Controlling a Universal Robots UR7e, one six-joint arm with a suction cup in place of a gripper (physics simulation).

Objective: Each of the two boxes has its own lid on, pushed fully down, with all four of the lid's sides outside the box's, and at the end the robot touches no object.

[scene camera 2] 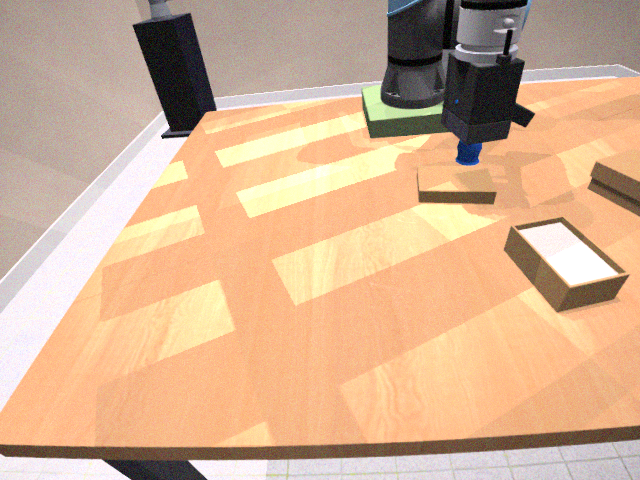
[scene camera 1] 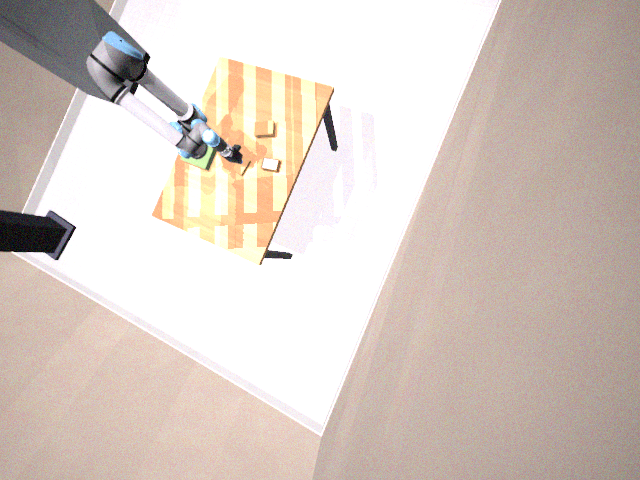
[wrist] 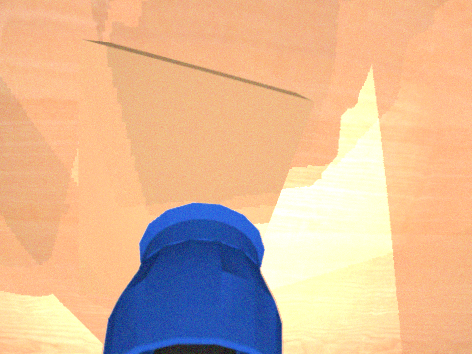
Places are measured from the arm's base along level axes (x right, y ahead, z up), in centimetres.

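Pixels of known places: end effector, tool point: (scene camera 2: 467,160) (wrist: 202,256); arm's base, origin of the base link: (scene camera 2: 412,95).
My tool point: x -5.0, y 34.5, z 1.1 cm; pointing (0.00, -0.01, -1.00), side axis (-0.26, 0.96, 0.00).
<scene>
Ahead of a thing's pixels: the offset from my tool point to its top centre. Level surfaces: height alone.
An open box @(dx -8.0, dy +18.3, dz -1.9 cm) (scene camera 1: 270,164) (scene camera 2: 537,266) with brown walls and a white inside stands on the table. A loose tan lid @(dx +1.2, dy -1.1, dz -3.8 cm) (scene camera 1: 244,168) (scene camera 2: 454,195) (wrist: 210,135) lies flat, apart from that box, on the side towards the robot base. The second box @(dx -27.1, dy +2.6, dz -1.1 cm) (scene camera 1: 264,129) (scene camera 2: 617,180) has a brown lid on top, with a darker strip below it; it is cut off in scene camera 2, and I cannot tell how far down its lid sits. My gripper (scene camera 1: 239,161) (scene camera 2: 468,162) (wrist: 202,225), a blue suction cup, is open and holds nothing. It points down close above the loose lid; contact is not clear.
The wooden table @(dz -6.1 cm) (scene camera 1: 232,227) (scene camera 2: 206,330) carries sunlit stripes and shadows. The green base block (scene camera 1: 202,160) (scene camera 2: 405,124) under the arm stands at the table's far side in scene camera 2. A black pillar (scene camera 1: 31,231) (scene camera 2: 173,72) stands beyond the table.
</scene>
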